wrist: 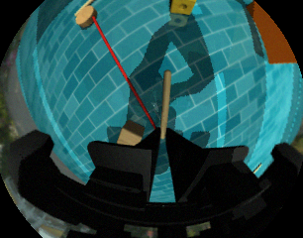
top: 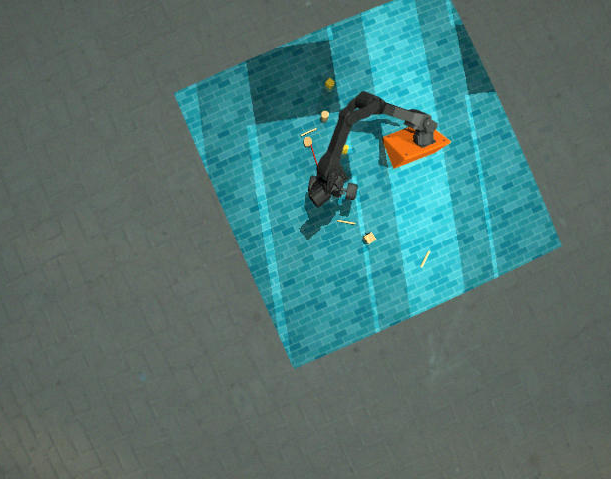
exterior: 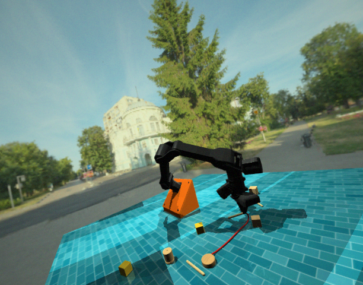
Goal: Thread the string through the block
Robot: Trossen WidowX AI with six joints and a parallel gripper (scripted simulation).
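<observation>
My gripper tip is now 120 mm past the yellow cube, 140 mm to the left of it and 20 mm above it. Round my gripper tip: wooden cylinder 110 mm behind, 300 mm to the right, 10 mm below; then stick 30 mm behind, 270 mm to the right, 30 mm below; then round wooden button 230 mm to the right, 20 mm below.
</observation>
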